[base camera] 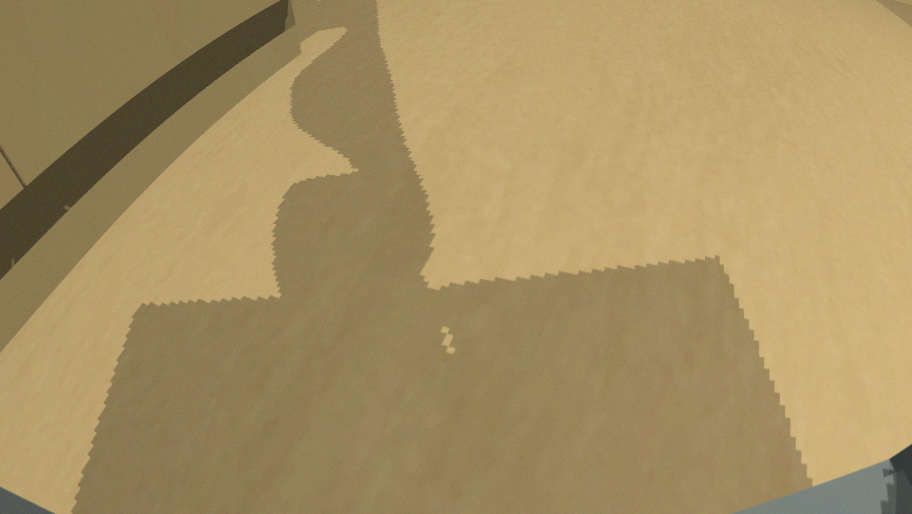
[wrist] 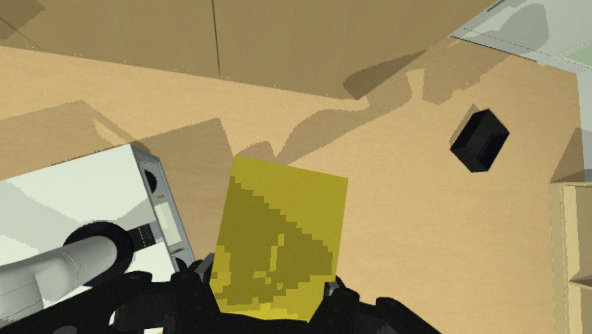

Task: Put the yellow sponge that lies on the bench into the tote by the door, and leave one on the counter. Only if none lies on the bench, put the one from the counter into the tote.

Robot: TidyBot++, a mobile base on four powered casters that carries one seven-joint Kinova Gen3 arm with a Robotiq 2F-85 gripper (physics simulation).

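Where they show: gripper, fingertip midpoint: [wrist: 267, 275]; arm's base, origin of the base link: [wrist: 96, 254].
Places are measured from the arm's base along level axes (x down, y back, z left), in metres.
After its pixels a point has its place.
Observation:
The yellow sponge [wrist: 287, 210] @[x -0.612, y -0.385, z 0.017 m] fills the lower middle of the wrist view. My gripper [wrist: 267, 275] @[x -0.575, y -0.366, z -0.021 m] is shut on it, one finger against its left side and one against its right, and holds it above the floor. A black box-like thing [wrist: 472, 142] @[x 0.394, y -1.750, z -0.173 m] with a hollow in it stands on the floor at the right of the wrist view, apart from the sponge; I cannot tell whether it is the tote. The bench, the counter top and a second sponge cannot be made out in these views.
My white base [wrist: 75, 185] @[x 0.014, y 0.001, z 0.185 m] shows at the left of the wrist view. A brown cabinet front [wrist: 280, 45] @[x -0.045, y -0.635, z 0.397 m] [base camera: 95, 57] @[x 0.168, y -0.603, z 0.411 m] runs along the top of that view and the left of the base view. A wooden shelf unit [wrist: 557, 240] @[x 0.364, y -2.126, z -0.955 m] stands at the right edge. Shadows cross the floor [wrist: 415, 225] @[x 0.396, y -1.186, z -0.463 m] [base camera: 606, 159] @[x 0.396, y -0.588, z -0.167 m].

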